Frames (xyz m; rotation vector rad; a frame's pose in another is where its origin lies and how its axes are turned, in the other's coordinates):
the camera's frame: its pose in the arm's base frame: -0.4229 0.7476 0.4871 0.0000 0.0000 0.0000
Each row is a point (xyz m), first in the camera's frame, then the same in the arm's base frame.
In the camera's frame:
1: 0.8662 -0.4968 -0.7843
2: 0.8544 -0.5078 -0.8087
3: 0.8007 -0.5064 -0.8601
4: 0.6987 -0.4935 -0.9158
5: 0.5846 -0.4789 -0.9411
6: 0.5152 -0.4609 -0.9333
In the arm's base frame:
1: 0.4433 0.2508 -0.2972
2: 0.4315 0.2398 -0.3216
3: 0.3778 0.2412 -0.3730
4: 0.2758 0.2541 -0.4287
5: 0.1617 0.2687 -0.4540
6: 0.0923 0.2867 -0.4462

